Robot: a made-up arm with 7 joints.
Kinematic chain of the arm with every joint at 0, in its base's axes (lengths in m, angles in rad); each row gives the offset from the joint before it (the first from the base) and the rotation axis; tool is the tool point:
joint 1: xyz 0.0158 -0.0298 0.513 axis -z
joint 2: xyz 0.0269 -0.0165 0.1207 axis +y
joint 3: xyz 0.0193 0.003 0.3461 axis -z
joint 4: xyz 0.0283 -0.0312 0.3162 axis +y
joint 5: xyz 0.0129 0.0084 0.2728 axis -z
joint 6: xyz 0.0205 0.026 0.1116 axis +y
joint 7: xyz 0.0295 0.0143 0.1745 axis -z
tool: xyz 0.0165 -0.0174 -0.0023
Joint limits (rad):
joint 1: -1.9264..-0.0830
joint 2: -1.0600..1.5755
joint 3: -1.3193..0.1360
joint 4: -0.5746..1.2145
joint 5: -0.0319..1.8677
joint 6: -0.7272..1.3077
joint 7: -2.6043..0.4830
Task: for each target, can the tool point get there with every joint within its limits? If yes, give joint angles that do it. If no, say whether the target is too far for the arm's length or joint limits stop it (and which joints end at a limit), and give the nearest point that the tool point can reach.
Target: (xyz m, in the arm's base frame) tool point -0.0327 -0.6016 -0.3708
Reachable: no: joint limits stop it (at a limit: joint 1, joint 2, joint 3, joint 4) | nearest point 0.6768 -0.1477 0.1245 | short by 0.977 m
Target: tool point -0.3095 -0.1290 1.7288
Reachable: yes | joints -0.8025 -0.4060 -0.9870 -0.0327 0.1791 0.8375 -1.6316
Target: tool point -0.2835 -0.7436 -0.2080
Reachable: no: joint limits stop it (at a limit: joint 2, joint 4, joint 5, joint 6, joint 7) | nearest point -0.3913 -1.0006 0.8984 | short by 1.141 m
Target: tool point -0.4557 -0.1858 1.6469
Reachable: yes | joints -0.4419 -0.7794 -0.8523 0.3875 1.6268 0.7287 -1.6963
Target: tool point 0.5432 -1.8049 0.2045
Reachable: no: too far | nearest point 0.3188 -1.0498 0.9098 | short by 1.057 m
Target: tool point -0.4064 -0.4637 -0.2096
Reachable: no: joint limits stop it (at a limit: joint 1, joint 2, joint 4) | nearest point -0.4498 0.4671 0.2037 | short by 1.019 m
